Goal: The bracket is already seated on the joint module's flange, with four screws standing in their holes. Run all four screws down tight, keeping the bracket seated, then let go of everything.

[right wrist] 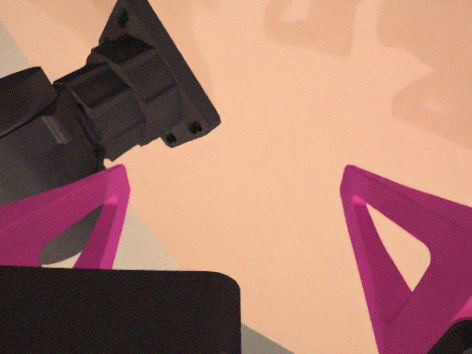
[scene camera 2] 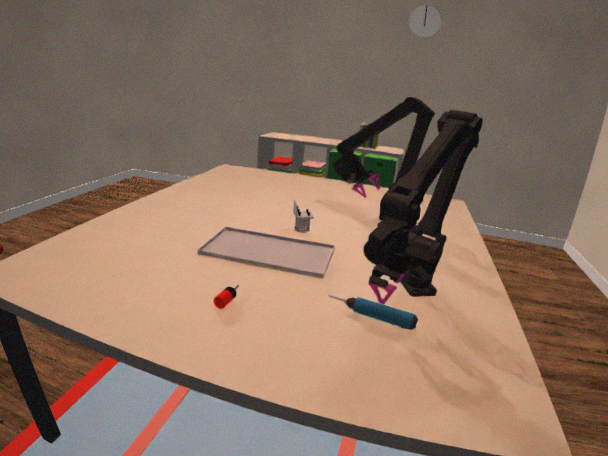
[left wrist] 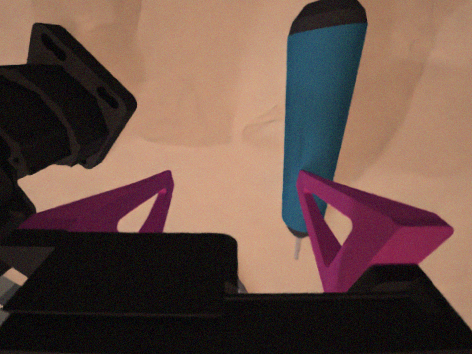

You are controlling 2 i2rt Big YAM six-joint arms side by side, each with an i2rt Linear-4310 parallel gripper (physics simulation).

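Frame: origin at the left arm's base, x ahead, y right, z down, level; centimetres.
Seen in the pictures: left gripper, fingertip midpoint: [scene camera 2: 389, 292] [left wrist: 235, 177]; right gripper, fingertip midpoint: [right wrist: 235, 176] [scene camera 2: 372, 193]; left arm's base, origin of the base link: [scene camera 2: 415, 285] [left wrist: 81, 108]; right arm's base, origin of the base link: [right wrist: 162, 77].
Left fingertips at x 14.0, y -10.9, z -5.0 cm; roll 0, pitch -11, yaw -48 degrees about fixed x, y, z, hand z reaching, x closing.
Offsets run from my left fingertips to a thing's top centre.
The bracket [scene camera 2: 296, 209] sits on the small grey joint module @[dx +15.2, dy +54.2, dz -1.4 cm] [scene camera 2: 302, 223] beyond the tray, with dark screws @[dx +13.5, dy +56.0, dz -2.7 cm] [scene camera 2: 307, 212] standing in it; their exact number and depth are too small to tell. A blue electric screwdriver @[dx +5.5, dy -3.1, dz +0.9 cm] [scene camera 2: 384, 313] [left wrist: 317, 115] lies on the table, its thin bit pointing left in the scene view. My left gripper [scene camera 2: 392, 286] [left wrist: 235, 177] is open and empty above the table beside the blue screwdriver; its right finger in the left wrist view overlaps the front end of the handle. My right gripper [scene camera 2: 367, 184] [right wrist: 235, 176] is open and empty over the far part of the table.
A shallow grey tray @[dx +29.5, dy +34.2, dz +3.4 cm] [scene camera 2: 267, 251] lies between the joint module and the tools. A short red screwdriver @[dx +41.6, dy +5.5, dz +1.6 cm] [scene camera 2: 224, 298] with a black collar lies near the front. A low shelf unit [scene camera 2: 300, 140] stands behind the far table edge.
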